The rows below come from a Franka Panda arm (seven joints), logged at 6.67 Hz.
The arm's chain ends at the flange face. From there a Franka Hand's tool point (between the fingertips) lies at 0.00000 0.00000 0.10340 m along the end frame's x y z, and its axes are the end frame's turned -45 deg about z.
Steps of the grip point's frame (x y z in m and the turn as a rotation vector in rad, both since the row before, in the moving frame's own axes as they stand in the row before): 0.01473 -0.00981 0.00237 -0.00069 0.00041 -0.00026; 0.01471 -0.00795 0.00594 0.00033 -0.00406 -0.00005; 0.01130 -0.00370 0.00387 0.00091 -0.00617 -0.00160; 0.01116 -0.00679 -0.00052 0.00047 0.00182 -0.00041; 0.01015 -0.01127 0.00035 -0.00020 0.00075 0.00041; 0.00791 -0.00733 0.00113 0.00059 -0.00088 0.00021; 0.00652 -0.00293 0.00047 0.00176 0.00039 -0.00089
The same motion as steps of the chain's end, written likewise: 0.00340 -0.01737 0.00237 -0.00020 0.00078 -0.00026; 0.00510 -0.01630 0.00594 -0.00264 -0.00310 -0.00005; 0.00589 -0.01099 0.00387 -0.00372 -0.00501 -0.00160; 0.00299 -0.01253 -0.00052 0.00162 0.00095 -0.00041; -0.00086 -0.01511 0.00035 0.00039 0.00067 0.00041; 0.00052 -0.01080 0.00113 -0.00021 -0.00104 0.00021; 0.00264 -0.00653 0.00047 0.00152 -0.00097 -0.00089
